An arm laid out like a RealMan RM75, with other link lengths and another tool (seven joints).
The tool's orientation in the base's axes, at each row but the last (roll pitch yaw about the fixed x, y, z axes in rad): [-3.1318 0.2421 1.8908]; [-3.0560 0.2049 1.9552]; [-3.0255 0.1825 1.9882]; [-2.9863 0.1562 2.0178]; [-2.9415 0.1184 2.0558]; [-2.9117 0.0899 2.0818]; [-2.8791 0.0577 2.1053]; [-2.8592 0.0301 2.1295]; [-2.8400 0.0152 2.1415]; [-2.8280 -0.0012 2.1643]
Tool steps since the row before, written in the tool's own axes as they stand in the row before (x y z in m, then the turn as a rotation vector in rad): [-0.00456 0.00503 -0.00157 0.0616 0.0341 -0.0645]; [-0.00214 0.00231 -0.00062 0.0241 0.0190 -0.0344]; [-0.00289 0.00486 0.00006 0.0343 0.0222 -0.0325]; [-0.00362 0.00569 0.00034 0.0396 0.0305 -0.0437]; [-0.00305 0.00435 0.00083 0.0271 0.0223 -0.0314]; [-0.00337 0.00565 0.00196 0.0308 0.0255 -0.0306]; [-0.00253 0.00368 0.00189 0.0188 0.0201 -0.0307]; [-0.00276 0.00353 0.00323 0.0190 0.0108 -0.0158]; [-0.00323 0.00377 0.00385 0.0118 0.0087 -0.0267]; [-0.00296 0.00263 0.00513 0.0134 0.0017 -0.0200]
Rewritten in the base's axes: [0.00607 -0.00227 0.00257 0.0093 0.0823 0.0475]; [0.00294 -0.00098 0.00085 0.0089 0.0362 0.0271]; [0.00560 -0.00075 -0.00009 0.0077 0.0462 0.0230]; [0.00665 -0.00099 -0.00064 0.0138 0.0566 0.0318]; [0.00513 -0.00094 -0.00131 0.0109 0.0397 0.0230]; [0.00619 -0.00071 -0.00288 0.0117 0.0442 0.0211]; [0.00400 -0.00075 -0.00263 0.0133 0.0313 0.0233]; [0.00364 -0.00112 -0.00400 0.0023 0.0242 0.0116]; [0.00385 -0.00145 -0.00475 0.0071 0.0190 0.0227]; [0.00241 -0.00193 -0.00569 -0.0010 0.0154 0.0185]
